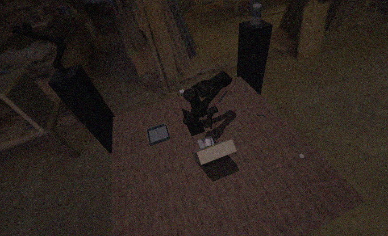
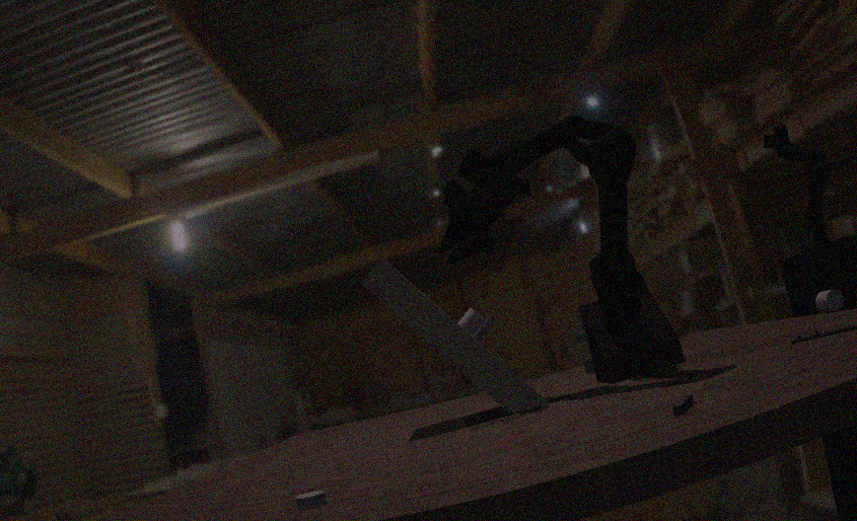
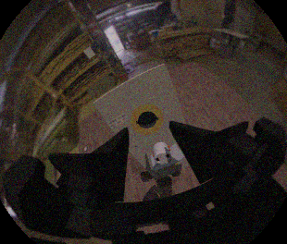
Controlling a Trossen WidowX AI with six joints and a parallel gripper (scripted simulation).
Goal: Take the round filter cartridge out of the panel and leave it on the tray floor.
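Now: gripper tip 30 mm past the round filter cartridge, 10 mm to the right of it and 130 mm above it. Also, from my gripper tip: service panel (20 mm ahead, 150 mm below); grey tray (350 mm behind, 300 mm to the right, 300 mm below).
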